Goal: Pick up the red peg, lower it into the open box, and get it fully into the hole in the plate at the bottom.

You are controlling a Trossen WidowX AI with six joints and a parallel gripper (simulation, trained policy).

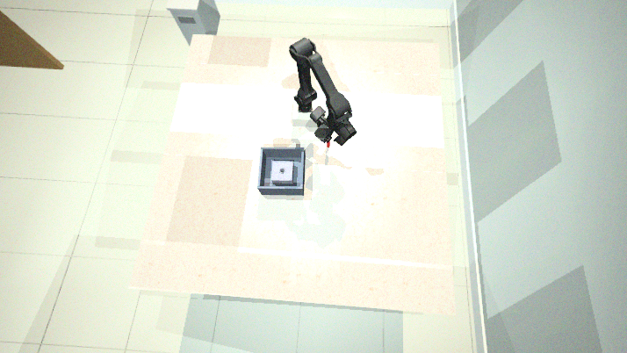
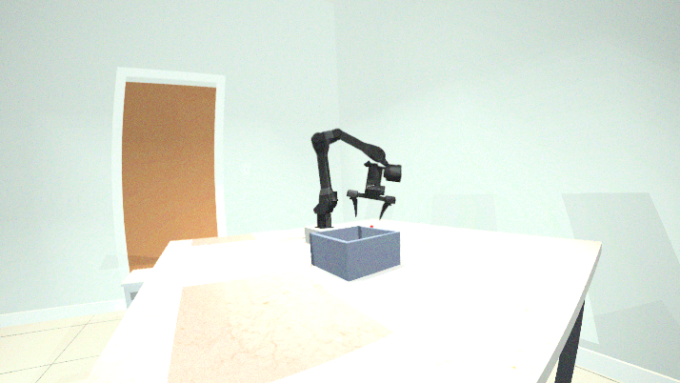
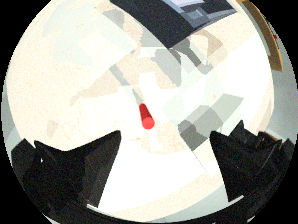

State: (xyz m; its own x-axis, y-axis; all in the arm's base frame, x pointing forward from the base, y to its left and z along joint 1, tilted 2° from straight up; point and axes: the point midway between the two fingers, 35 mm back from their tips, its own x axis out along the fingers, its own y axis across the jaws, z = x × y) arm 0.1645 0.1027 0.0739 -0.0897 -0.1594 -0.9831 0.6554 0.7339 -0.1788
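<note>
My gripper tip is 10 mm short of the red peg, 10 mm to the right of it and 60 mm above it. Round my gripper tip: blue-grey box: 160 mm ahead, 190 mm to the right, 80 mm below; then pale plate: 160 mm ahead, 190 mm to the right, 60 mm below.
</note>
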